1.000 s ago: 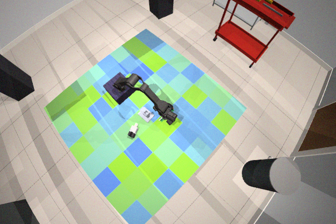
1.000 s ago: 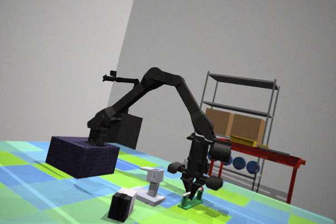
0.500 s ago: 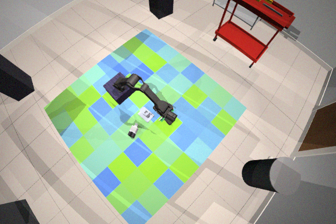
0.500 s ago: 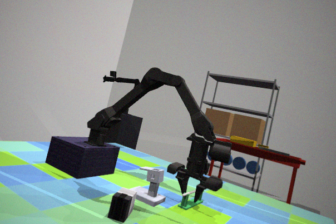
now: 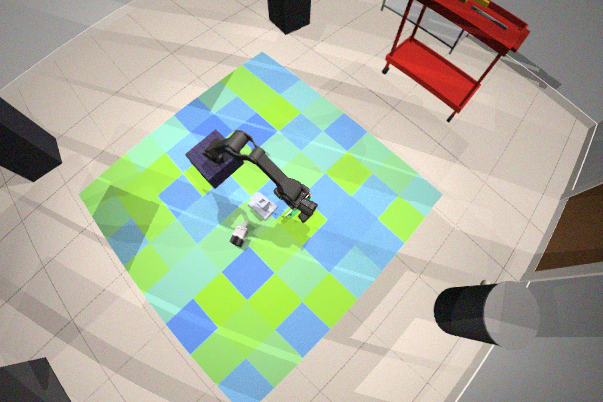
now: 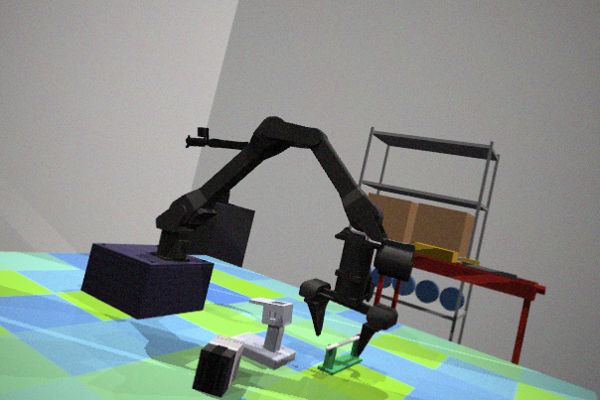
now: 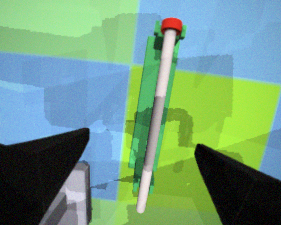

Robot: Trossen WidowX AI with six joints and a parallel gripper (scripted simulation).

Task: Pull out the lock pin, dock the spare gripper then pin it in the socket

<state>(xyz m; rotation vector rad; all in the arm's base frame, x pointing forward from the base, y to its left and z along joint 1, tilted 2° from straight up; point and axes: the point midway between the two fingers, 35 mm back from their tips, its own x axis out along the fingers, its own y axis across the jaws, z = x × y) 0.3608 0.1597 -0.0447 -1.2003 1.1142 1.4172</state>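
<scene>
Now: the green cradle 20 mm to the left of my gripper tip and 20 mm below it. From my gripper tip the other things lie so: spare gripper 260 mm to the right, 30 mm behind, 10 mm below; grey mount 110 mm to the right, 80 mm behind, 10 mm above.
</scene>
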